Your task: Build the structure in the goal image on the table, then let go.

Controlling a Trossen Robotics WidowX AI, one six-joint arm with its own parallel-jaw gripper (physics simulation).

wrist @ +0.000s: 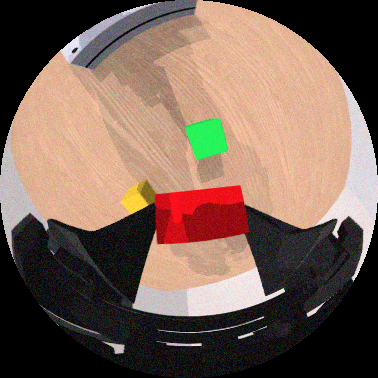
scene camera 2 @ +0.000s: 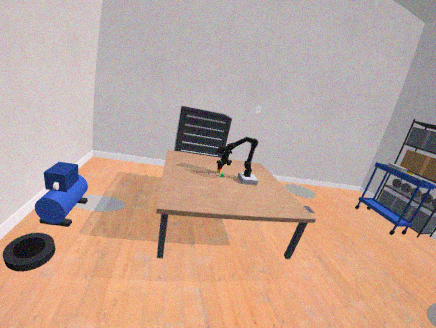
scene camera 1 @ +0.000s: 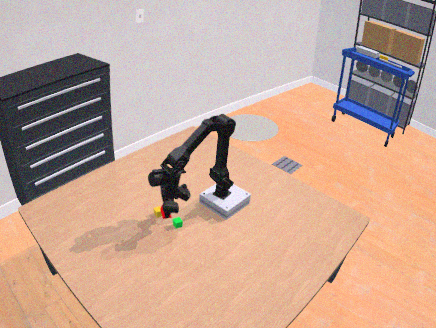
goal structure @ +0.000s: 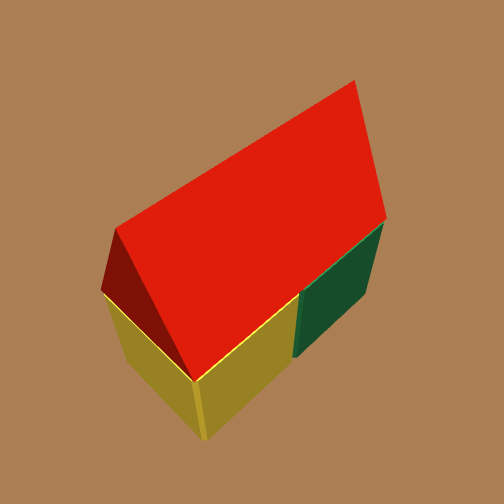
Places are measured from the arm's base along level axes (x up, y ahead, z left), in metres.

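Where they show: gripper, fingertip midpoint: (wrist: 200, 209) (scene camera 2: 219, 168) (scene camera 1: 166, 212); arm's base, origin of the base link: (scene camera 2: 246, 175) (scene camera 1: 221, 193).
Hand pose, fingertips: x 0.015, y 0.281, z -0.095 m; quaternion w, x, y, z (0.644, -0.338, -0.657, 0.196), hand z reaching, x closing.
Each offset is from my fingertips to the centre of the thing. Level surfaces: height alone.
A red block {dx +0.004, dy -0.002, dz +0.001 m} (scene camera 1: 165, 213) (wrist: 201, 215) is between the fingertips of my gripper (scene camera 1: 169, 212) (wrist: 200, 209), wider than it is deep in the wrist view. Both black fingers touch its ends, and it is held above the table. A green cube {dx -0.054, dy -0.029, dz +0.040 m} (scene camera 1: 177, 223) (scene camera 2: 222, 175) (wrist: 207, 139) lies on the table, apart from the red block. A yellow block {dx -0.054, dy -0.027, dz -0.071 m} (scene camera 1: 157, 212) (wrist: 137, 198) is on the table by the left finger in the wrist view, partly hidden there. In scene camera 2 the blocks at the gripper are very small.
The wooden table {dx -0.070 m} (scene camera 1: 240, 265) (scene camera 2: 225, 200) carries the arm's pale base (scene camera 1: 225, 204) (scene camera 2: 248, 181), which stands beside the blocks. A dark drawer cabinet (scene camera 1: 60, 125) (scene camera 2: 202, 131) stands behind the table. A blue cart (scene camera 1: 375, 64) stands far off at the right.
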